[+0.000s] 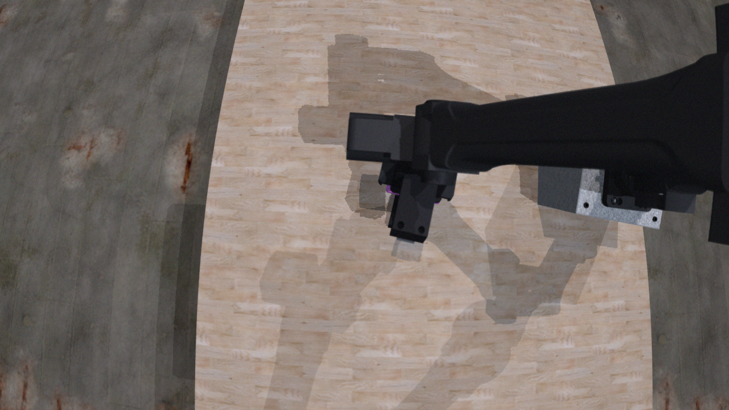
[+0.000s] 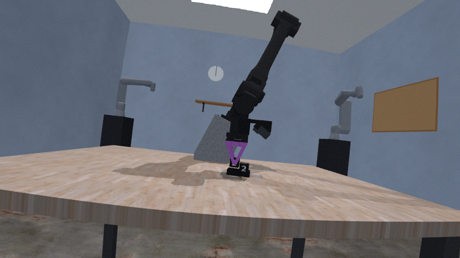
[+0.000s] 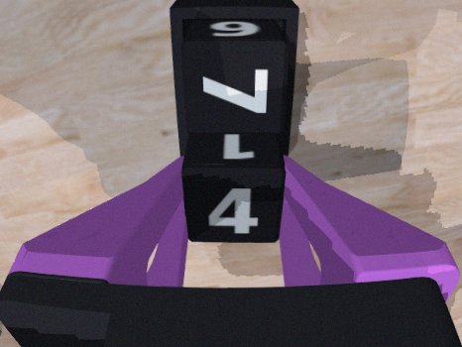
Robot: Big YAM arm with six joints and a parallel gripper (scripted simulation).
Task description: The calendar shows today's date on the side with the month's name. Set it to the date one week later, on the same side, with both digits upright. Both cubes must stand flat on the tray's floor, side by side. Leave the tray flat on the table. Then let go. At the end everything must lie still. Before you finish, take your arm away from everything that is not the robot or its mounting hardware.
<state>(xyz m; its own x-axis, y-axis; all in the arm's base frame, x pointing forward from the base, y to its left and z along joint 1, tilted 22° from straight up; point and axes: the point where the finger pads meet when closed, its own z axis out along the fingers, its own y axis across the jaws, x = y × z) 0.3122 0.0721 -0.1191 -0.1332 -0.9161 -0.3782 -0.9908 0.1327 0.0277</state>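
Right now the black cube is 3 cm to the left of my hand and 2 cm below it. From my hand the other things lie so: black tray (2 cm to the left, 3 cm below).
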